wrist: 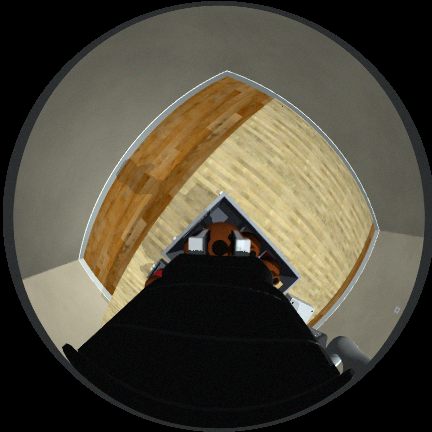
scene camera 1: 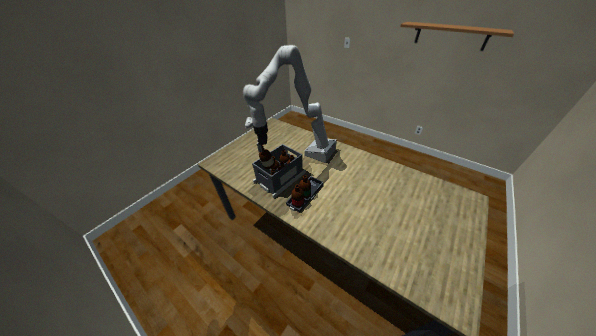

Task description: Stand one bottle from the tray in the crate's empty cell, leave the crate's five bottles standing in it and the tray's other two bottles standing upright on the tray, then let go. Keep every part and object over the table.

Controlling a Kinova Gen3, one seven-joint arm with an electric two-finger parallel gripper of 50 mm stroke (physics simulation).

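Seen in the pictures: gripper, fingertip midpoint: (wrist: 220,238) (scene camera 1: 260,150); arm's base, origin of the base link: (scene camera 1: 322,145).
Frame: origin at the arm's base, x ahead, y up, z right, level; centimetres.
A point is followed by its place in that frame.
Note:
My gripper (scene camera 1: 261,148) {x 45.0, y 20.0, z 23.3 cm} (wrist: 220,238) {x 45.0, y 20.0, z 23.3 cm} is shut on a brown bottle with a pale label (scene camera 1: 266,159) {x 46.4, y 15.2, z 19.2 cm} (wrist: 218,231) {x 45.5, y 18.6, z 23.8 cm}. The bottle looks about upright at the crate's left end, its label showing above the rim; its base is hidden. The grey crate (scene camera 1: 289,175) {x 39.6, y -0.1, z 8.2 cm} (wrist: 275,252) {x 31.4, y 7.7, z 24.4 cm} stands on the table. The crate's dark interior shows at its corner beside the held bottle in the wrist view. Other brown bottles (scene camera 1: 285,157) {x 28.8, y 4.3, z 16.7 cm} (wrist: 271,266) {x 28.5, y 4.5, z 20.6 cm} stand in the crate, partly hidden. The tray (scene camera 1: 315,188) {x 37.0, y -7.4, z -9.3 cm} holds a red-labelled bottle (scene camera 1: 297,198) {x 56.0, y 1.7, z -5.7 cm} and a green-labelled bottle (scene camera 1: 305,186) {x 46.7, y 3.0, z -6.6 cm}, both upright.
The tray is close beside the crate, near the front edge of the wooden table (scene camera 1: 390,215) {x 38.2, y -7.9, z -57.0 cm} (wrist: 300,165) {x 29.5, y -7.9, z 55.8 cm}. The arm's base (scene camera 1: 320,150) {x 7.2, y 0.5, z -0.9 cm} (wrist: 302,308) {x -1.6, y -2.7, z 9.0 cm} stands behind the crate. A wall shelf (scene camera 1: 457,29) hangs far off at the back right.

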